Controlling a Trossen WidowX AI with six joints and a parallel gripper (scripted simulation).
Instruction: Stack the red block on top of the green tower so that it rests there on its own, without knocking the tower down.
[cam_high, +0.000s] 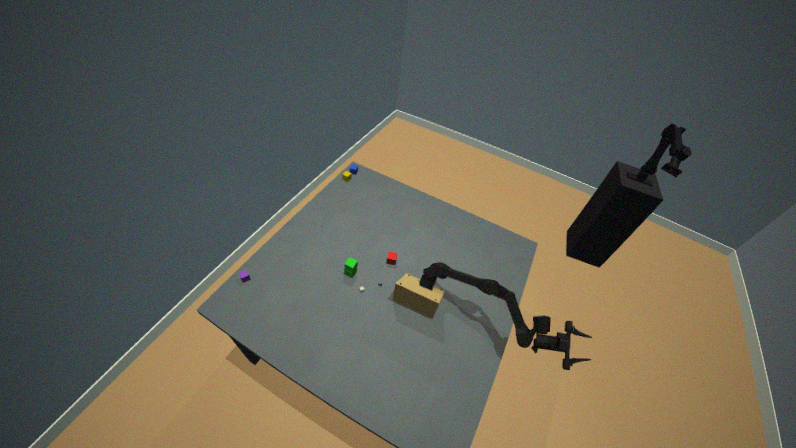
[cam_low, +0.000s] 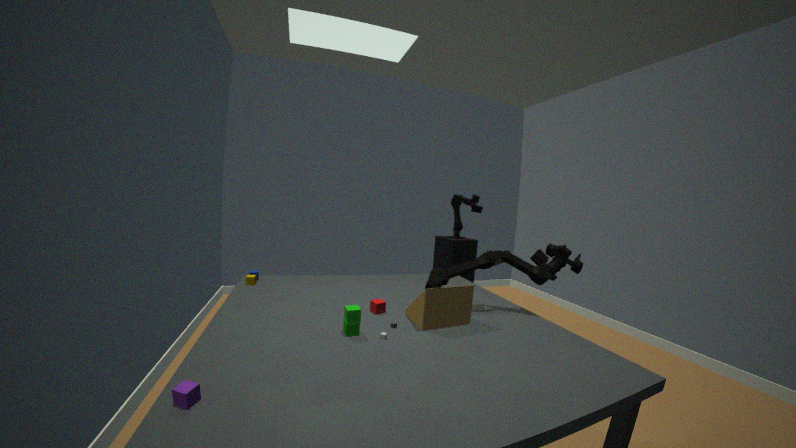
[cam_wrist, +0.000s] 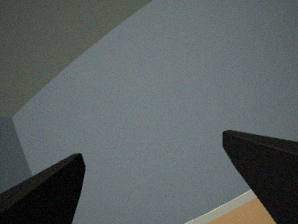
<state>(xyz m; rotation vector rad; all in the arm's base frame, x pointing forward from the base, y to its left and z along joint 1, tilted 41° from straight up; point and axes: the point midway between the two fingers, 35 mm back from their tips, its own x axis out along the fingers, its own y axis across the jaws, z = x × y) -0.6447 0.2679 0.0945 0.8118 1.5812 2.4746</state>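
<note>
The red block lies 91 cm ahead of my gripper tip, 26 cm below it and 25 cm to the right of it. Round my gripper tip: dark cube 90 cm ahead, 27 cm below, 10 cm to the right; white cube 97 cm ahead, 27 cm below, 3 cm to the right; purple cube 151 cm ahead, 26 cm below, 16 cm to the left.
</note>
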